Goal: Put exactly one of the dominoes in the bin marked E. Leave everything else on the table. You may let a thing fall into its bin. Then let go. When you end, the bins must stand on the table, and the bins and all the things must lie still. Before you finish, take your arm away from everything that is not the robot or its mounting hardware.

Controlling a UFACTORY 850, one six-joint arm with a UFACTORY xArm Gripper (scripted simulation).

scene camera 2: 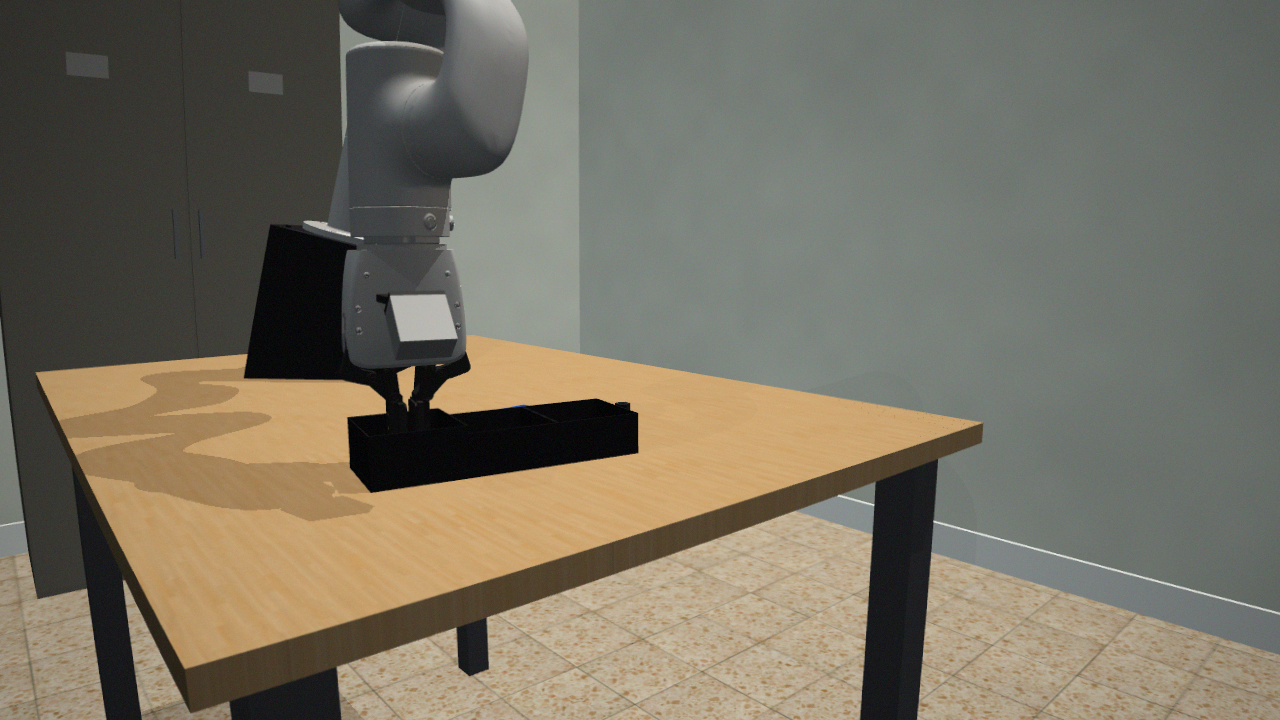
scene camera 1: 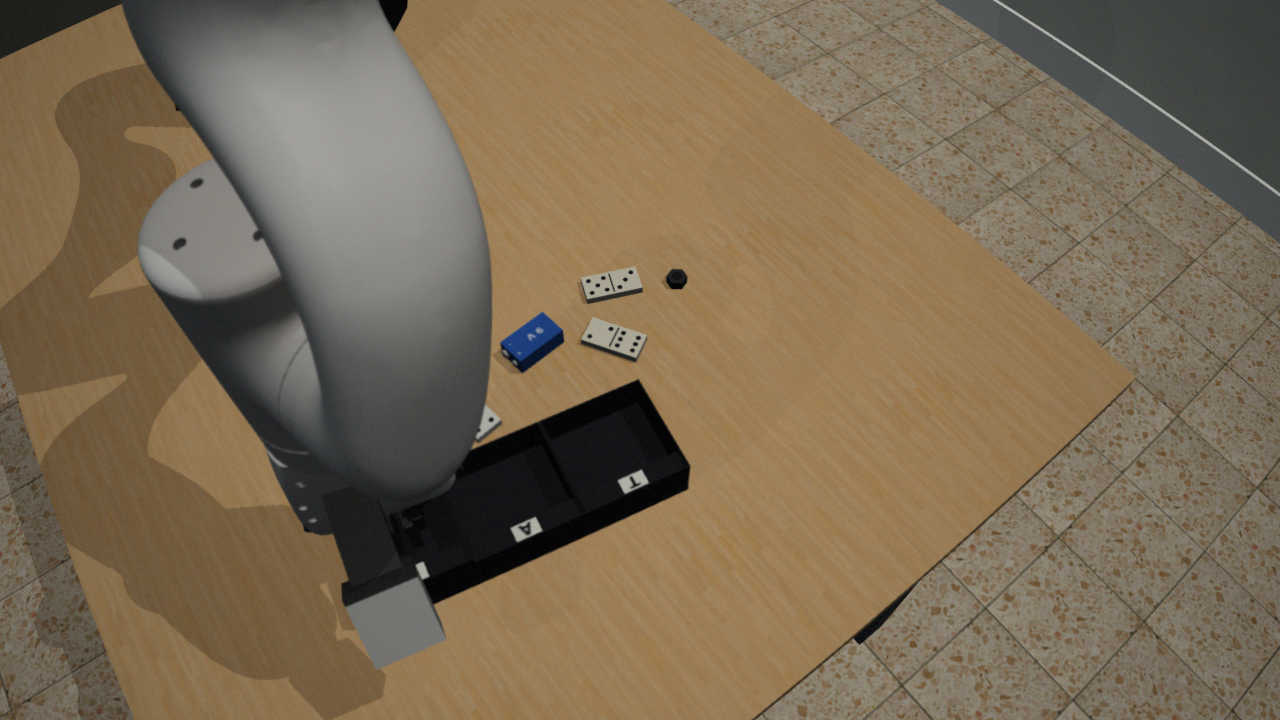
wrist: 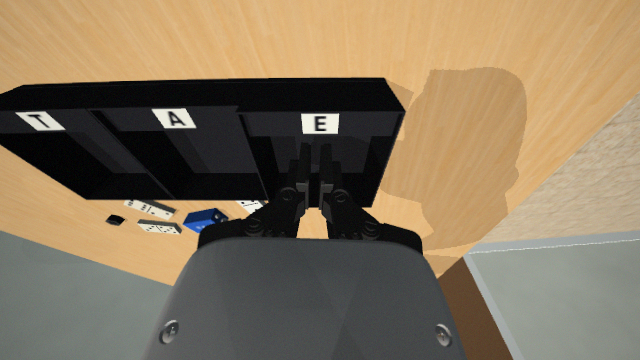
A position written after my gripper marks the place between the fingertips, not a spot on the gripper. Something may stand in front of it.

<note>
In view: my gripper [scene camera 2: 409, 444], a blue 9V battery [scene camera 1: 529, 344] and a black three-part tray [scene camera 1: 546, 467].
The black three-part tray is seen too in scene camera 2 [scene camera 2: 467, 445] and in the wrist view [wrist: 81, 135]. My gripper is seen too in scene camera 1 [scene camera 1: 405, 533] and in the wrist view [wrist: 315, 158].
</note>
